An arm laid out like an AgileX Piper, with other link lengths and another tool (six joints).
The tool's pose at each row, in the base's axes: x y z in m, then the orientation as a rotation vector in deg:
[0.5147, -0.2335, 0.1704, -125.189, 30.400, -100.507]
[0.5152, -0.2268, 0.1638, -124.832, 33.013, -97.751]
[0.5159, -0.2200, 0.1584, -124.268, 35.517, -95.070]
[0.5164, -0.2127, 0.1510, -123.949, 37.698, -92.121]
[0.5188, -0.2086, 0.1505, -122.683, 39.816, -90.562]
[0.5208, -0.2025, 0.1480, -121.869, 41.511, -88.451]
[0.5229, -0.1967, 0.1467, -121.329, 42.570, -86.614]
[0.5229, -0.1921, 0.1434, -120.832, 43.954, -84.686]
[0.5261, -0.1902, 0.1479, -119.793, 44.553, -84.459]
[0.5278, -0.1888, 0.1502, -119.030, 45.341, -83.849]
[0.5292, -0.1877, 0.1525, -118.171, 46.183, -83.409]
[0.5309, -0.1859, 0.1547, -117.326, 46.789, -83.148]
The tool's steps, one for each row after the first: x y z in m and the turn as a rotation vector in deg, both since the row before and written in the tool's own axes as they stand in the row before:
[-0.0087, -0.0031, 0.0019, -0.435, -1.286, 2.507]
[-0.0078, -0.0034, 0.0020, -0.335, -1.197, 2.527]
[-0.0098, -0.0024, 0.0024, -0.314, -1.488, 2.354]
[-0.0021, -0.0035, 0.0025, -0.028, -0.344, 2.261]
[-0.0051, -0.0038, 0.0027, -0.011, -0.896, 2.060]
[-0.0041, -0.0041, 0.0025, 0.089, -0.903, 1.522]
[-0.0053, -0.0015, 0.0012, -0.138, -0.903, 1.670]
[0.0027, -0.0049, 0.0017, 0.394, 0.194, 0.933]
[0.0011, -0.0028, 0.0009, 0.150, -0.076, 1.019]
[0.0012, -0.0026, 0.0007, 0.152, 0.077, 1.024]
[0.0006, -0.0031, 0.0010, 0.250, 0.141, 0.843]

